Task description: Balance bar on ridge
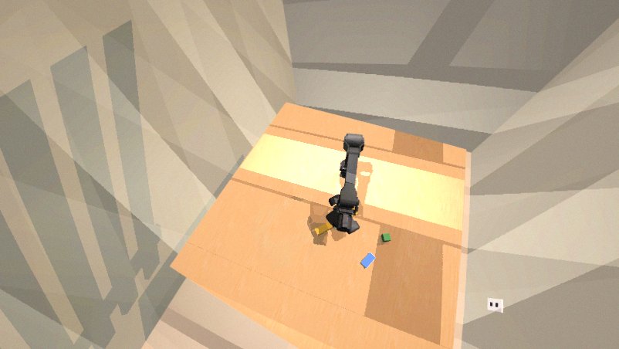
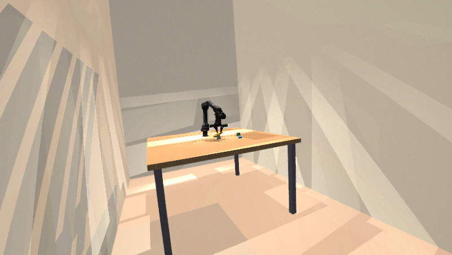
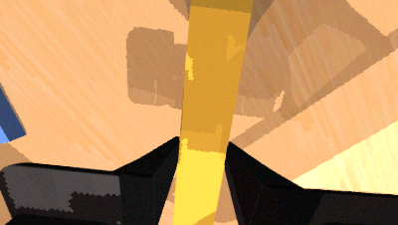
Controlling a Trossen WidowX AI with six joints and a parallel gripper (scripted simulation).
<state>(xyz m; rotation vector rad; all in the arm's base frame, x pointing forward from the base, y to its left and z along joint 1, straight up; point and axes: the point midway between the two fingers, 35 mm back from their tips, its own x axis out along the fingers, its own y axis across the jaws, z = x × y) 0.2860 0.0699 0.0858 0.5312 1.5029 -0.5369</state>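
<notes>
Right now my gripper tip is 2 cm short of the yellow bar and 2 cm to the left of it. The rest, counted from my gripper tip: green cube (23 cm to the left, 3 cm below); then flat blue block (13 cm ahead, 18 cm to the left, 4 cm below).
</notes>
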